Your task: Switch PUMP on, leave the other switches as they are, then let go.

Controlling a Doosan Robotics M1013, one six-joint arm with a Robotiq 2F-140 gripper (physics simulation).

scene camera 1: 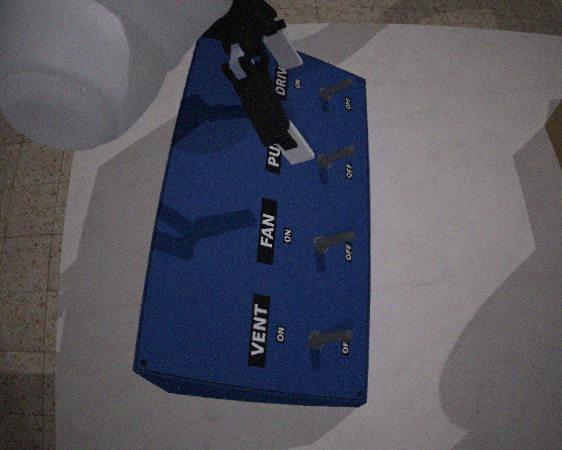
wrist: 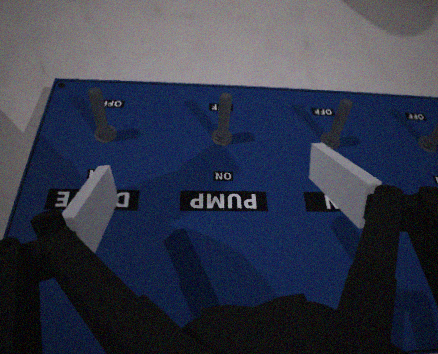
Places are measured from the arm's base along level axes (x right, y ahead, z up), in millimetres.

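Pixels of known places: gripper, fingertip midpoint: (scene camera 1: 297,108) (wrist: 214,171).
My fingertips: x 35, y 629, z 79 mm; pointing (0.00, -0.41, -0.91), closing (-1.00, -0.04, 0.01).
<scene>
Behind a point stands the place of what it marks.
The PUMP switch (scene camera 1: 337,156) {x 12, y 576, z 7 mm} (wrist: 224,117) {x 17, y 576, z 10 mm} is a grey lever on the blue panel (scene camera 1: 210,300) {x -188, y 728, z 41 mm} (wrist: 275,165) {x -33, y 626, z -1 mm}, tilted to its OFF side. The DRIVE lever (scene camera 1: 336,88) {x 132, y 566, z 6 mm} (wrist: 100,115) {x 134, y 567, z 8 mm}, FAN lever (scene camera 1: 335,241) {x -107, y 587, z 7 mm} (wrist: 341,122) {x -102, y 587, z 10 mm} and VENT lever (scene camera 1: 331,337) {x -224, y 599, z 9 mm} (wrist: 430,142) {x -216, y 611, z -5 mm} also lean to OFF; the VENT one is cut off in the wrist view. My gripper (scene camera 1: 305,110) {x 35, y 629, z 79 mm} (wrist: 214,171) {x 35, y 629, z 79 mm} is wide open and empty, with its pale pads above the panel on the ON side of the levers. In the wrist view the PUMP lever stands between the two pads' lines, beyond their tips.
The pads partly cover the DRIVE and FAN labels in the wrist view. In the scene view one finger partly covers the PUMP label (scene camera 1: 273,159) {x 2, y 658, z 17 mm}. The arm (scene camera 1: 65,75) {x -203, y 753, z 409 mm} reaches in from the upper left. The panel lies on a pale surface (scene camera 1: 425,200) {x 8, y 425, z -108 mm}, with tiled floor (scene camera 1: 30,225) at the left.
</scene>
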